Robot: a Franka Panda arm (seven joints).
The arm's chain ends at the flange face. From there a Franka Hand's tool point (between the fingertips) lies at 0.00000 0.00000 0.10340 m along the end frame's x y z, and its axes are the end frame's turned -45 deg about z.
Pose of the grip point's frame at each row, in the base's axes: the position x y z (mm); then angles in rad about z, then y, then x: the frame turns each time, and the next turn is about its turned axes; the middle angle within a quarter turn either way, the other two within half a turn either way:
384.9, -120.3, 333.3, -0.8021, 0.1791, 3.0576
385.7, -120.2, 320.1, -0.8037, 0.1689, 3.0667
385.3, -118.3, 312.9, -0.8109, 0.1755, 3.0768
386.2, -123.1, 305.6, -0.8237, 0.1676, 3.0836
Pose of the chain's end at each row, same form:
403.9, -127.5, 434.7, -1.5863, 0.0676, 2.9558
403.3, -127.3, 421.7, -1.5885, 0.0668, 2.9693
402.6, -126.7, 414.5, -1.5973, 0.0785, 2.9717
402.3, -131.7, 407.4, -1.6104, 0.0776, 2.9821

